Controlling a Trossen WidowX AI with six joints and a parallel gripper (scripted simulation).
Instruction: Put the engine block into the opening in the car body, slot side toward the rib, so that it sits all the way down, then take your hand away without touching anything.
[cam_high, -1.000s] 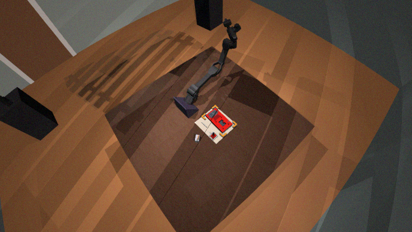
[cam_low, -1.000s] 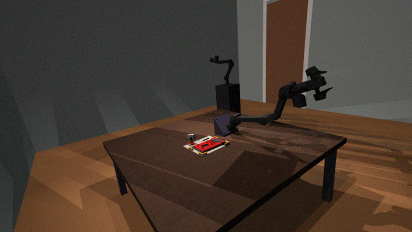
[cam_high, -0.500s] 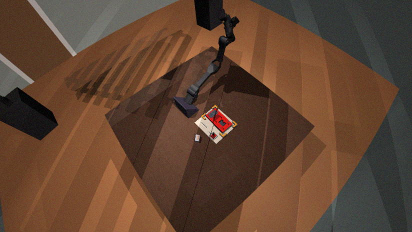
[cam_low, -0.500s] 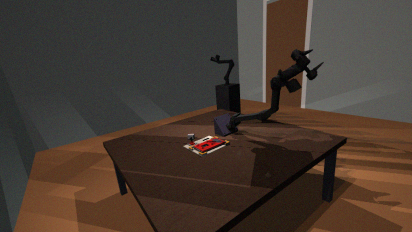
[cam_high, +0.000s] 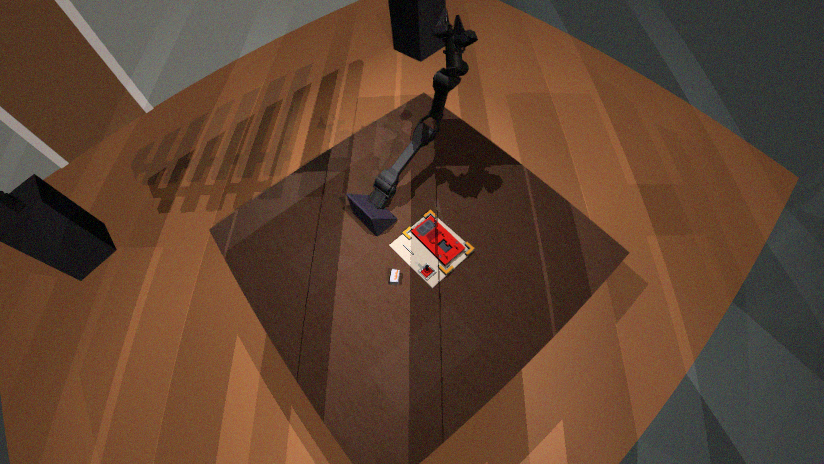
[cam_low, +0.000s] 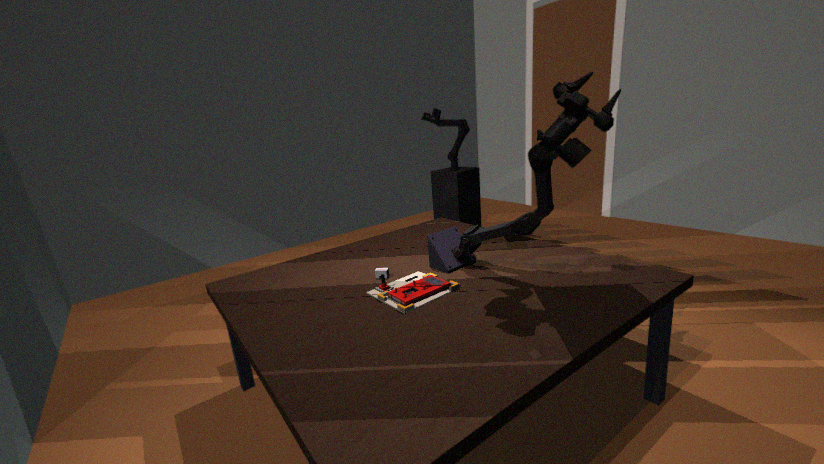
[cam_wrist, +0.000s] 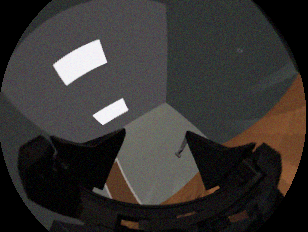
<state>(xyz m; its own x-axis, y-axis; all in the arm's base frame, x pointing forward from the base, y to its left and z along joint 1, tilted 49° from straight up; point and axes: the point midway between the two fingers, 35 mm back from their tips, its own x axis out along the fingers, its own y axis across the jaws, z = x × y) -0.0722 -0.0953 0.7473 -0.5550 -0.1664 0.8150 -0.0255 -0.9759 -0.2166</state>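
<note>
My gripper tip is now 32 cm short of the grey engine block, 69 cm to the left of it and 63 cm above it.
</note>
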